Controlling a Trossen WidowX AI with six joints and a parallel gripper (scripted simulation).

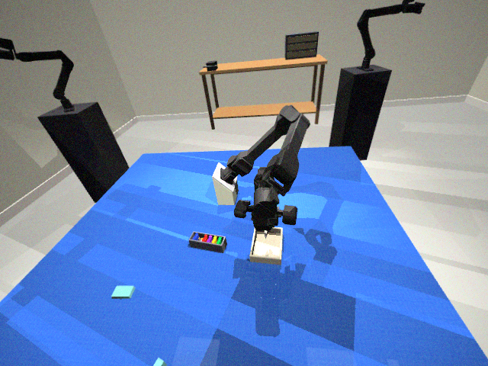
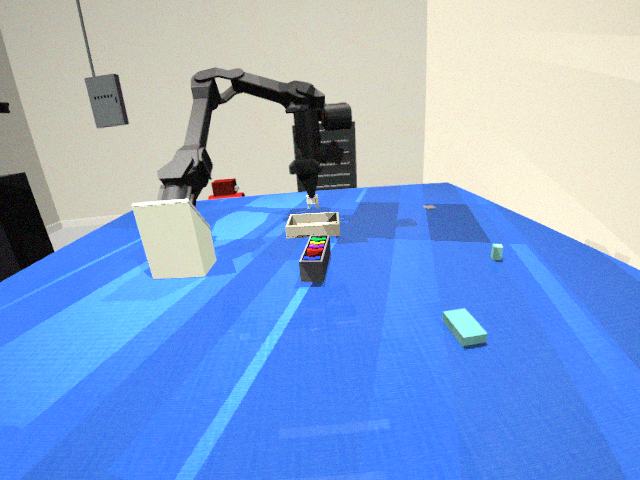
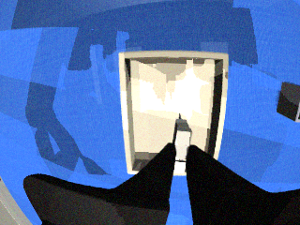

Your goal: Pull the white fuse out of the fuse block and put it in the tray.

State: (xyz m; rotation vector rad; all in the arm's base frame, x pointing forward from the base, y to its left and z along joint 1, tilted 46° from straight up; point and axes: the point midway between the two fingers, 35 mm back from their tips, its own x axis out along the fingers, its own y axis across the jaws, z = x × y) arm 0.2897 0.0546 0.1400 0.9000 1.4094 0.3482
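Now: gripper tip 8 cm above the beige tray. Round my gripper tip: white fuse (1 cm below); small green block (31 cm ahead, 29 cm to the right, 7 cm below); pale green flat block (46 cm to the right, 12 cm ahead, 8 cm below).
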